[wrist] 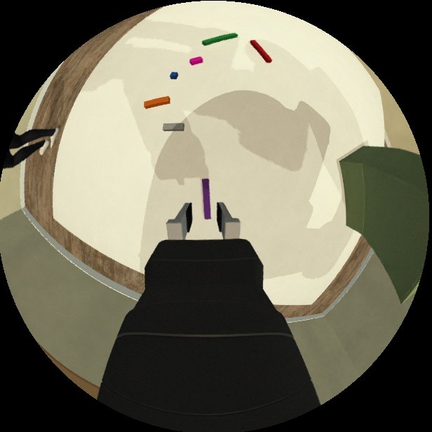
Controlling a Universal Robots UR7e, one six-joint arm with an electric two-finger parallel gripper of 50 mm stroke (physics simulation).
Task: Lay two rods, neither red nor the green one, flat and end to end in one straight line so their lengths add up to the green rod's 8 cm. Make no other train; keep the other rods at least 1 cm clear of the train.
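My gripper (204,211) is open, with its two fingers standing apart on either side of the near part of a purple rod (206,199). The purple rod points away from me and touches neither finger. A grey rod (173,127) lies crosswise farther off, to the left. An orange rod (157,102) lies beyond it, slightly tilted in the view. A small blue piece (174,75) and a short pink rod (196,61) lie farther back. The green rod (220,39) lies at the far side, and the red rod (261,51) lies slanted to its right.
The rods lie on a pale table top (100,190) with a wooden edge (40,170). A dark green object (385,200) stands at the right edge. Dark arm-like shapes with pale ends (32,145) show at the left edge. Shadows cross the table top.
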